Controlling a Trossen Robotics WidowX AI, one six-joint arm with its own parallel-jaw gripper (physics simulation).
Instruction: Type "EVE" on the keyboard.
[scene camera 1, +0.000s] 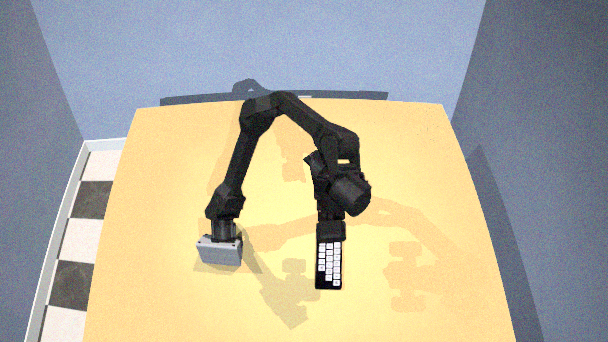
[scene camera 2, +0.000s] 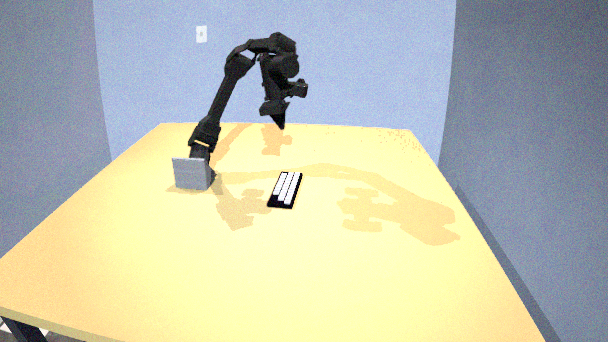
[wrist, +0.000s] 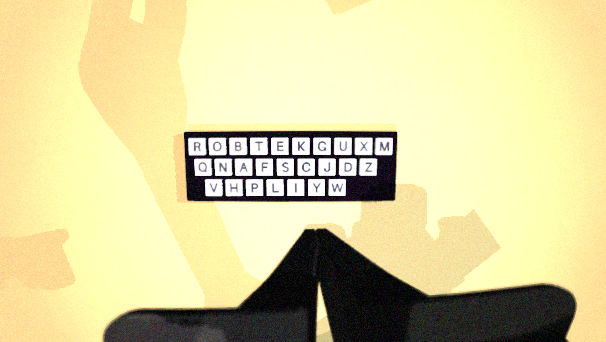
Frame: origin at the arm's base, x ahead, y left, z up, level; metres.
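Seen in the pictures: gripper, between the fingertips: (scene camera 1: 333, 223) (scene camera 2: 282, 129) (wrist: 315, 239); arm's base, origin of its link: (scene camera 1: 222, 239) (scene camera 2: 197, 165).
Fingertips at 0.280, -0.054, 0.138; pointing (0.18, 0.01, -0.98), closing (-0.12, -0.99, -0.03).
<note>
Pixels of each thing's top centre, then the offset from my fingertips to it, as dx, dy, dz. Level surfaces: height alone.
- black keyboard, centre of its top: (wrist: 290, 167) (scene camera 1: 329, 253) (scene camera 2: 286, 185) +0.010, +0.014, -0.181
- E key, centre of its top: (wrist: 279, 146) +0.032, +0.021, -0.181
- V key, centre of its top: (wrist: 213, 187) +0.001, +0.093, -0.181
- yellow table, height of its surface: dz -0.197
A black keyboard (scene camera 1: 320, 281) (scene camera 2: 274, 202) (wrist: 371, 189) with white letter keys lies flat on the table. In the wrist view its letters read upright; the E key (wrist: 279, 146) is in the top row between T and K, and the V key (wrist: 213, 188) is at the left end of the bottom row. My gripper (scene camera 2: 282, 128) (wrist: 315, 239) is shut and empty, high above the table. In the wrist view its tips show below the keyboard's bottom row. In scene camera 1 the arm hides part of the keyboard's far end and the fingertips are hidden.
The arm's grey base block (scene camera 1: 220, 251) (scene camera 2: 191, 174) stands on the yellow table (scene camera 1: 165, 300) (scene camera 2: 280, 280), left of the keyboard. Blue-grey walls rise behind and at the sides. Shadows of the arm fall across the table.
</note>
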